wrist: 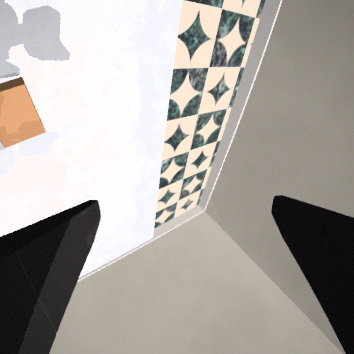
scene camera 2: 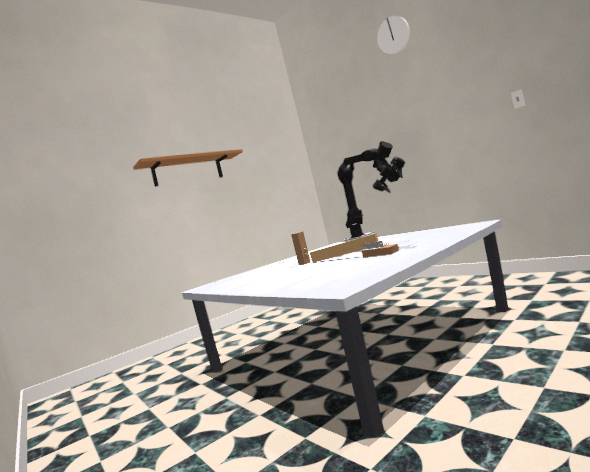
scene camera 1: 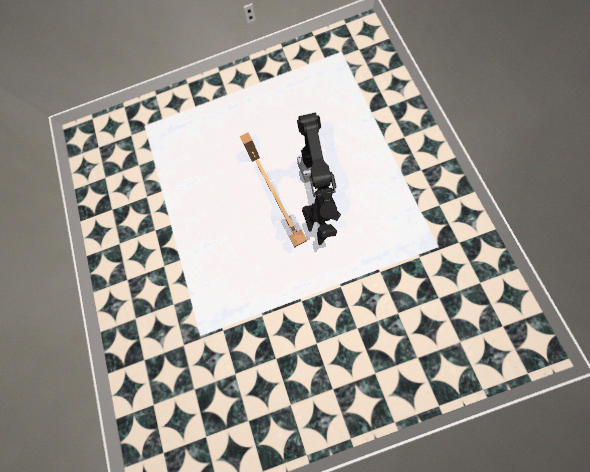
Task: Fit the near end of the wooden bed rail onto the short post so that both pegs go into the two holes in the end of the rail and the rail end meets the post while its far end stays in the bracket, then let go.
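Where they show: gripper, fingertip midpoint: [wrist: 187, 206] [scene camera 2: 395, 185] [scene camera 1: 314, 237]; arm's base at its link origin: [scene camera 2: 357, 236] [scene camera 1: 310, 161].
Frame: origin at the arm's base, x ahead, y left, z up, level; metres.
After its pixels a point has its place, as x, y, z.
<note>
The wooden bed rail [scene camera 1: 275, 195] @(0.237, 0.116, 0.004) [scene camera 2: 340, 248] @(0.248, 0.093, -0.022) lies slantwise between two wooden blocks. The upright short post [scene camera 1: 253, 151] @(0.270, -0.162, 0.009) [scene camera 2: 299, 247] @(0.302, -0.170, 0.019) stands at one end with its small pegs facing the rail. In scene camera 2 a narrow gap shows between post and rail end. The rail's other end is at the grey bracket [scene camera 1: 287, 221] @(0.222, 0.274, 0.019) [scene camera 2: 372, 245] @(0.222, 0.297, -0.031), beside a low wooden block [scene camera 1: 298, 238] @(0.199, 0.363, -0.044) [scene camera 2: 380, 251] @(0.242, 0.342, -0.059) [wrist: 20, 115] @(0.201, 0.370, -0.044). The rail's end holes cannot be made out. My gripper [scene camera 1: 315, 236] @(0.138, 0.433, 0.224) [scene camera 2: 392, 185] @(0.138, 0.433, 0.224) [wrist: 187, 206] @(0.138, 0.433, 0.224) is open and empty, high above the table near the bracket end.
The white table [scene camera 1: 225, 285] @(0.646, 0.463, -0.080) [scene camera 2: 265, 287] @(0.735, 0.084, -0.080) carries the parts and my arm's base. A wall shelf [scene camera 2: 190, 158] and a round clock [scene camera 2: 393, 35] are on the walls, away from the arm. Tiled floor [wrist: 185, 95] shows past the table edge.
</note>
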